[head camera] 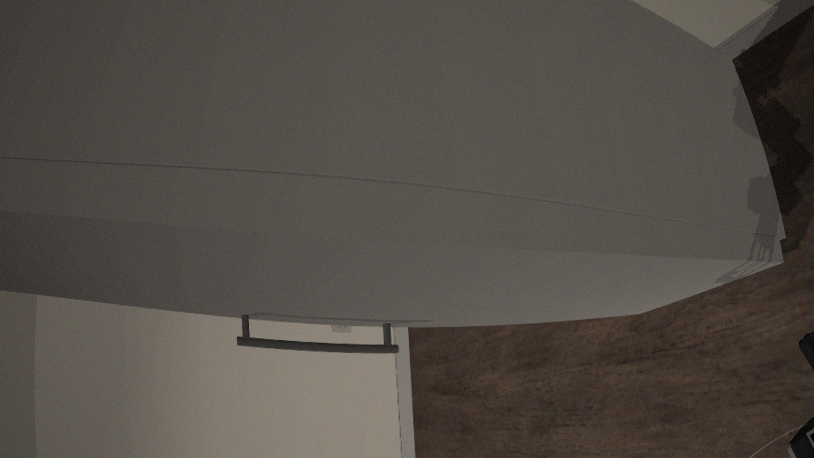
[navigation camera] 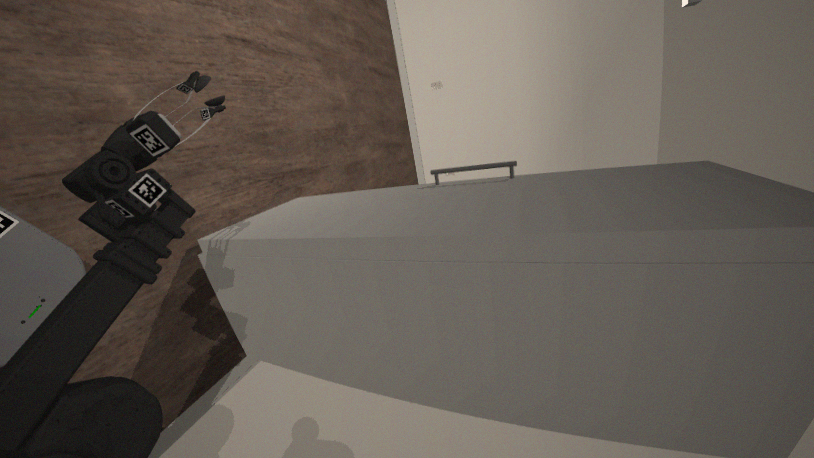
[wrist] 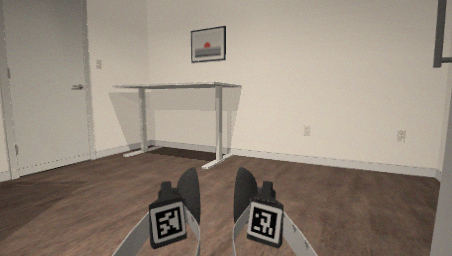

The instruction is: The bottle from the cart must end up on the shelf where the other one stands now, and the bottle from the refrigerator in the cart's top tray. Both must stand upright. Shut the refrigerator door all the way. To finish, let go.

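Places are measured from the robot's base along level axes (x left, y up, z ahead), in centimetres.
Pixels of known places: gripper, fingertip midpoint: [navigation camera: 215, 87] [wrist: 217, 186].
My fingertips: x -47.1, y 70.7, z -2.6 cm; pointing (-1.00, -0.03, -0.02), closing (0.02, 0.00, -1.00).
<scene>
Behind a point stands the place of what it marks.
The grey refrigerator [head camera: 398, 102] @(y 107.2, x -34.4, z -59.9 cm) [navigation camera: 483, 319] @(y 113.6, x -31.8, z -64.6 cm) fills much of the head and navigation views, seen from its side; its edge is at the right of the wrist view. A thin seam runs between the body and the door [head camera: 455, 284] @(y 92.0, x -58.8, z -53.9 cm) [navigation camera: 455, 210] @(y 105.0, x -58.6, z -53.8 cm), with no wide gap on this side. The dark bar handle [head camera: 318, 345] @(y 103.8, x -92.7, z -66.6 cm) [navigation camera: 473, 168] @(y 104.8, x -92.8, z -66.5 cm) [wrist: 440, 35] @(y 95.8, x -92.8, z -66.3 cm) stands out from the door's front. My gripper [navigation camera: 208, 92] @(y 70.7, x -47.1, z -2.6 cm) [wrist: 217, 186] @(y 70.7, x -47.1, z -2.6 cm) is open and empty, held over the floor away from the door. The bottles, the cart and the refrigerator's shelves do not show.
A white table [wrist: 177, 86] @(y 92.5, x -322.9, z 44.3 cm) stands by the far wall [wrist: 310, 75] @(y 104.7, x -299.4, z -113.1 cm), left of the handle in the wrist view. A grey room door [wrist: 45, 85] @(y 92.2, x -283.2, z 178.9 cm) is farther left. My arm [navigation camera: 79, 319] @(y 82.5, x -4.3, z -9.7 cm) extends past the refrigerator's near corner. A pale wall [navigation camera: 370, 421] @(y 75.7, x -4.0, z -95.5 cm) lies beyond the refrigerator's side.
</scene>
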